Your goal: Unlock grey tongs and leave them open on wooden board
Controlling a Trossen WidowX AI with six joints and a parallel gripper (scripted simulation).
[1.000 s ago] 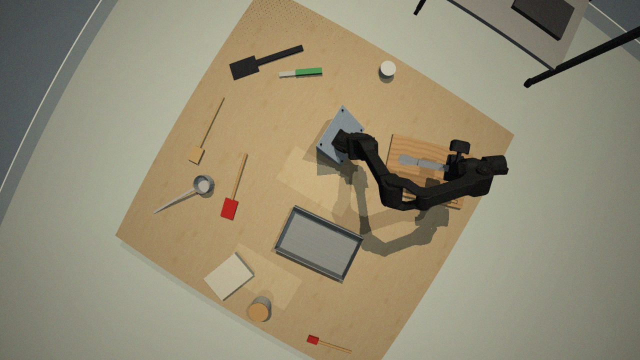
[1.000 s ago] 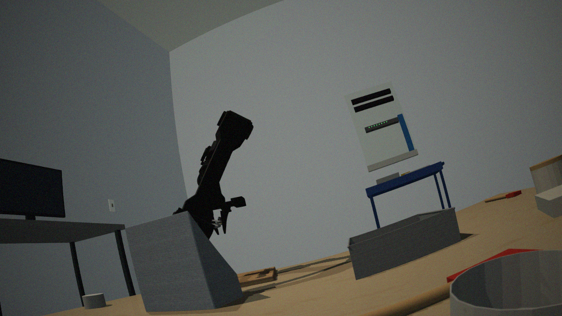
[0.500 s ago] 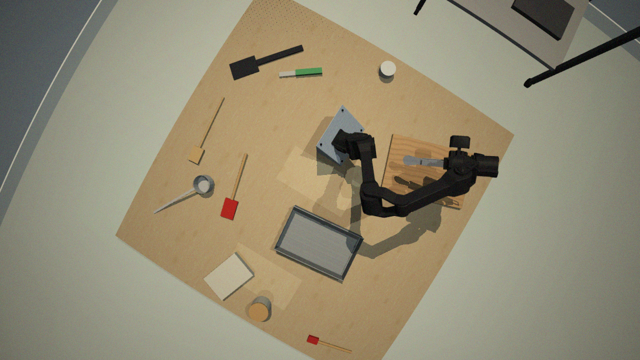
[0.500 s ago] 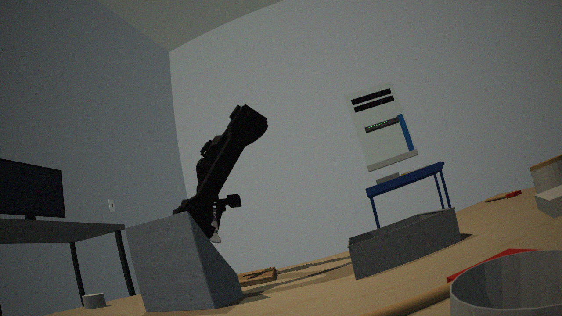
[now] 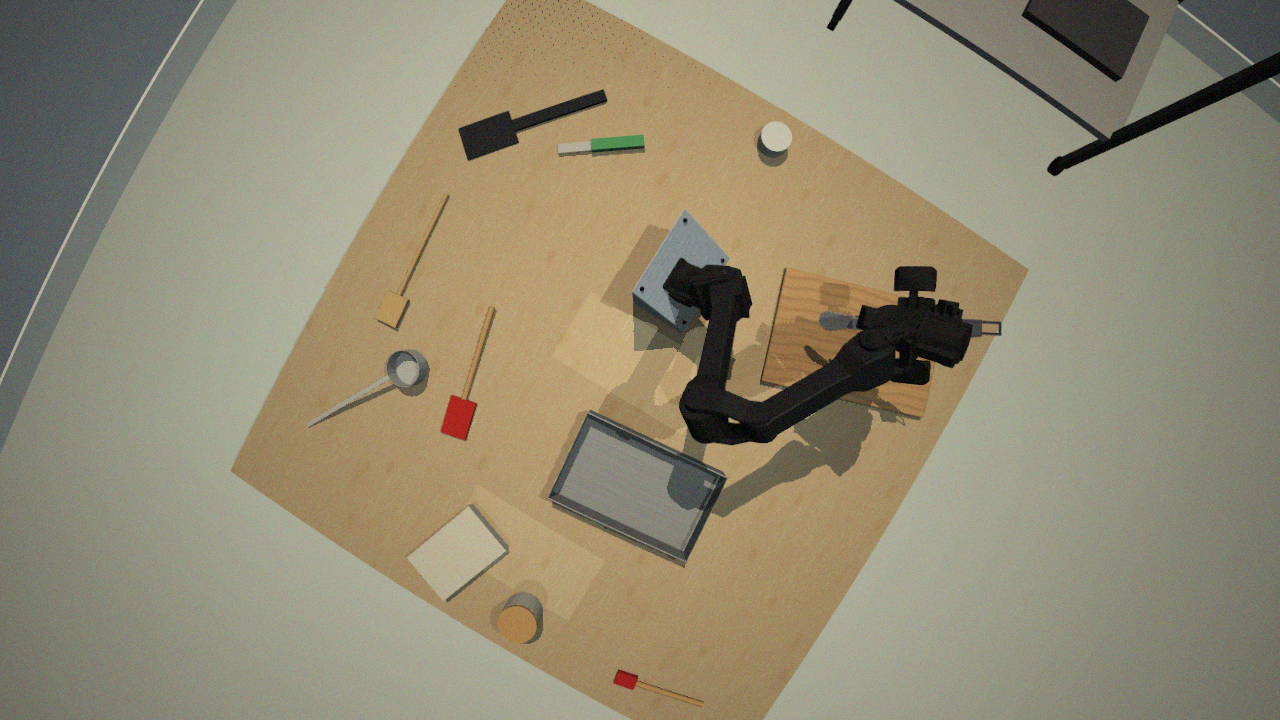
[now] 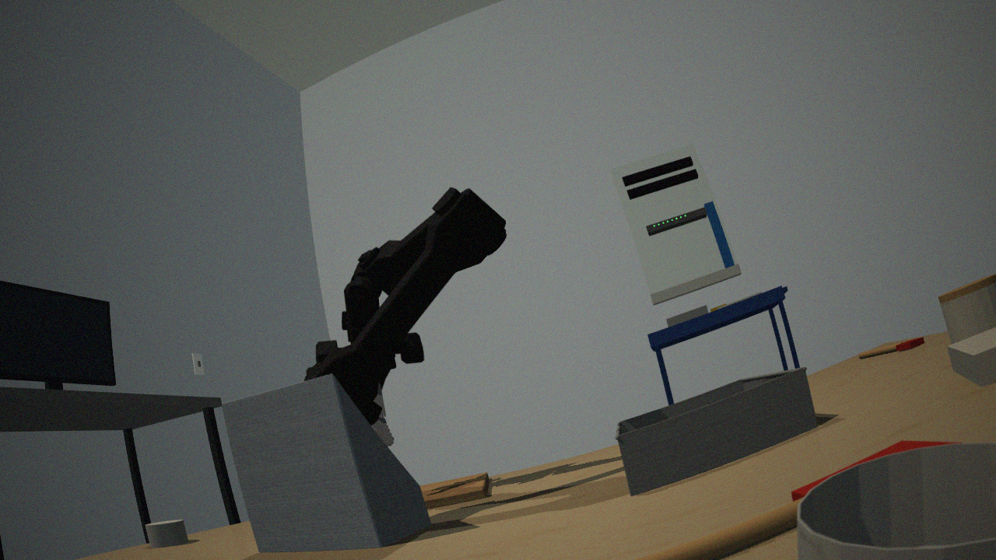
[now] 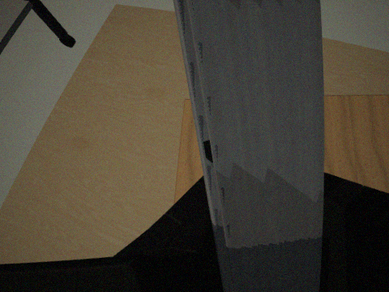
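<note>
Right now my gripper tip is 40 mm short of the wooden board, 20 mm to the left of it and 200 mm above it. Also, from my gripper tip: green-handled tool (20 mm behind, 700 mm to the right, 200 mm below); then roasting tin (530 mm ahead, 260 mm to the right, 180 mm below); then red spatula (540 mm ahead, 660 mm to the right, 200 mm below).
</note>
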